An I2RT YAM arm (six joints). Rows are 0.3 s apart.
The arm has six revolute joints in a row. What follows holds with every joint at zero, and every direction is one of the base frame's. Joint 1 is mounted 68 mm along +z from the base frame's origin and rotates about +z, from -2.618 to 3.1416 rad. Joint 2 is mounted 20 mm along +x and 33.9 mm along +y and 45.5 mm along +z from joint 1 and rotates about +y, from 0 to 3.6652 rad. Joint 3 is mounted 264 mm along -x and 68.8 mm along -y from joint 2 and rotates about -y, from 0 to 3.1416 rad. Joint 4 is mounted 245 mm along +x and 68.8 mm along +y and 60 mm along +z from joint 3 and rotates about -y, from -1.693 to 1.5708 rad. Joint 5 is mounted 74 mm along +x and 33.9 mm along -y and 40.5 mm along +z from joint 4 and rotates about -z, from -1.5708 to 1.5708 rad. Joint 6 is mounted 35.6 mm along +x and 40.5 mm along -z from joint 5 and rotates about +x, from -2.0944 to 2.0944 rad. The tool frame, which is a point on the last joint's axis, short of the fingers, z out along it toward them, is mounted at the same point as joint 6; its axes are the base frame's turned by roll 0, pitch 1.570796 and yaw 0 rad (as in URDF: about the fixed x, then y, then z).
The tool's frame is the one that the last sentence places.
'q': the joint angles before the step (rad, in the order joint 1, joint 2, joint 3, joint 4, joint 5, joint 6). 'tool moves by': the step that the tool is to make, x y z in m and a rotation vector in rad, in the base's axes. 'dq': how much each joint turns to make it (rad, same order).
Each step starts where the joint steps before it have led.
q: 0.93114, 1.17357, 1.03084, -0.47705, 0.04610, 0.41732
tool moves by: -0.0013, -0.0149, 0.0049, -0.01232, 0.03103, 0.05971
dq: -0.04575, -0.03841, 0.00771, -0.07503, -0.09497, -0.04886
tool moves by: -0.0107, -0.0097, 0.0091, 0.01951, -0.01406, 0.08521
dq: -0.00155, -0.05518, 0.00013, -0.03556, -0.07055, -0.05071
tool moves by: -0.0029, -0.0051, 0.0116, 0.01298, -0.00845, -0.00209
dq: -0.00492, -0.01703, 0.03331, -0.03498, -0.00331, -0.00024
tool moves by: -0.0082, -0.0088, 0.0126, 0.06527, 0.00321, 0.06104
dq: -0.01057, -0.04610, 0.01238, -0.01096, -0.08418, -0.00299
